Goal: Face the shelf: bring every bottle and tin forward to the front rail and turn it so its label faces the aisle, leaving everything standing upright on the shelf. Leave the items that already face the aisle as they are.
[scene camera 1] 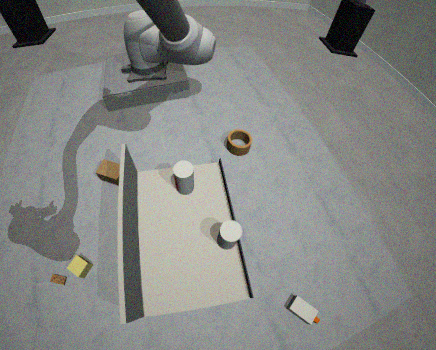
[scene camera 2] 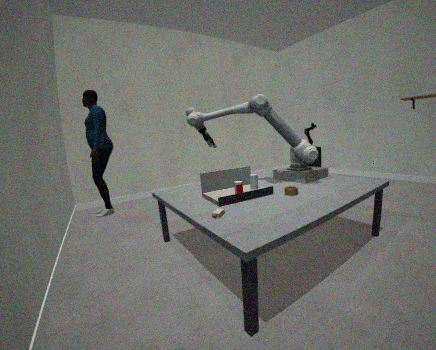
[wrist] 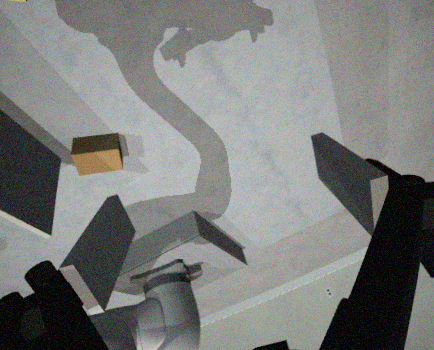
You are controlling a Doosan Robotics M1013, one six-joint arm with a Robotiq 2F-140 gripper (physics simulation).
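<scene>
A brown box [wrist: 94,154] rests on the table. Also visible to me: a beige shelf board [scene camera 1: 183,268] and a shelf back wall [scene camera 1: 131,307] [scene camera 2: 216,180] [wrist: 37,168]. Scene camera 2 does not show the brown box, hidden there by the shelf back wall. My gripper [wrist: 218,186] is open and holds nothing.
</scene>
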